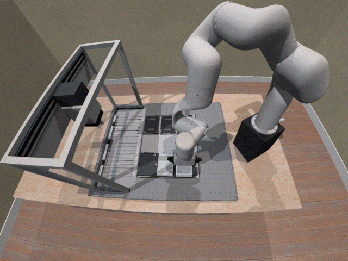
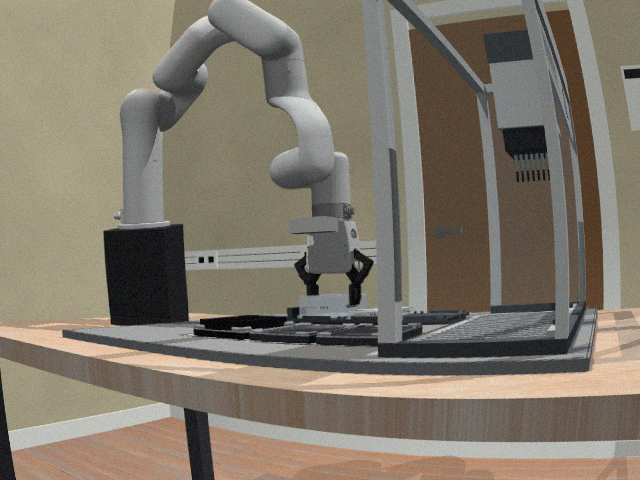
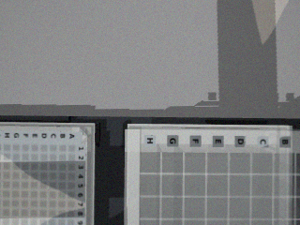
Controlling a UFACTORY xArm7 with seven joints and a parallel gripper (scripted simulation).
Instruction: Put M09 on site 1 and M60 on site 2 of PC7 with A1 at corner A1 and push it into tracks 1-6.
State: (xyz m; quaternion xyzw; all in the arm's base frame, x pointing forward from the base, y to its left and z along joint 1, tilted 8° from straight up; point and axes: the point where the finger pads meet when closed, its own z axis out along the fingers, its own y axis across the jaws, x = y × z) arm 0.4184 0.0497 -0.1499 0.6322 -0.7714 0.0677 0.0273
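The deep-well block M09 lies 10 mm below my hand. From my hand the other things lie so: 384-well plate M60: 100 mm ahead, 20 mm to the right, 20 mm below; black plate m06: 270 mm to the right, 60 mm behind, 20 mm below; dark carrier PC7: 100 mm ahead, 30 mm below, 20 mm to the right.
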